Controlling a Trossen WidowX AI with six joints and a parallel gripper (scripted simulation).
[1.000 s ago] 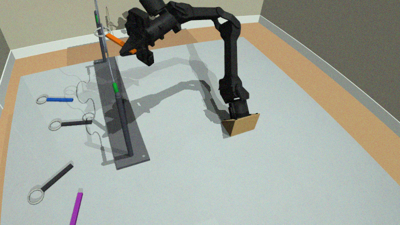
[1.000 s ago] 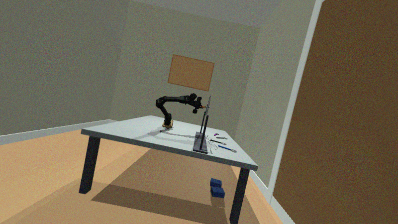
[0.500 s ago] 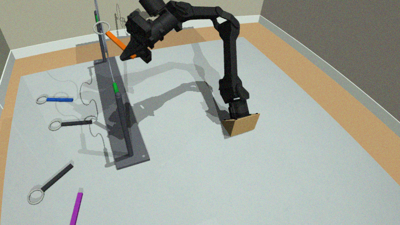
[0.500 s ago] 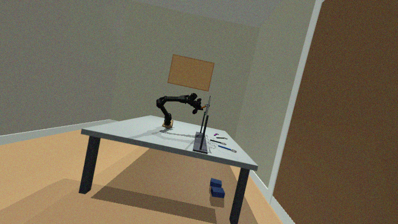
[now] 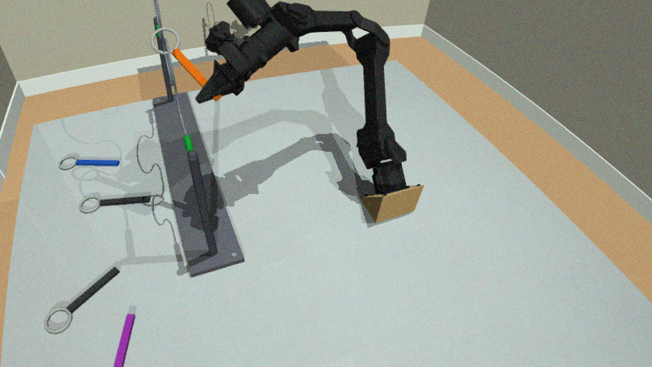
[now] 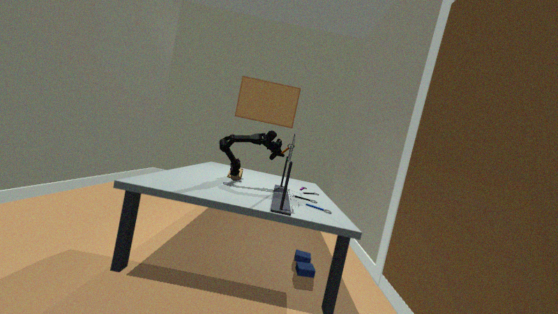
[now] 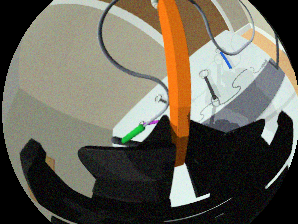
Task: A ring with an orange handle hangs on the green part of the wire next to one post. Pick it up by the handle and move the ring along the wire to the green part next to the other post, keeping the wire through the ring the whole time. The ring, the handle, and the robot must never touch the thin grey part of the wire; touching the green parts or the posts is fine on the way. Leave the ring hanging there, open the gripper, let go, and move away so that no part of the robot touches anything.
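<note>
Now: the ring with orange handle 6 cm to the right of my gripper tip, 6 cm above it and 2 cm ahead of it. From my gripper tip the other things lie so: blue-handled ring (34 cm ahead, 28 cm below, 22 cm to the right).
</note>
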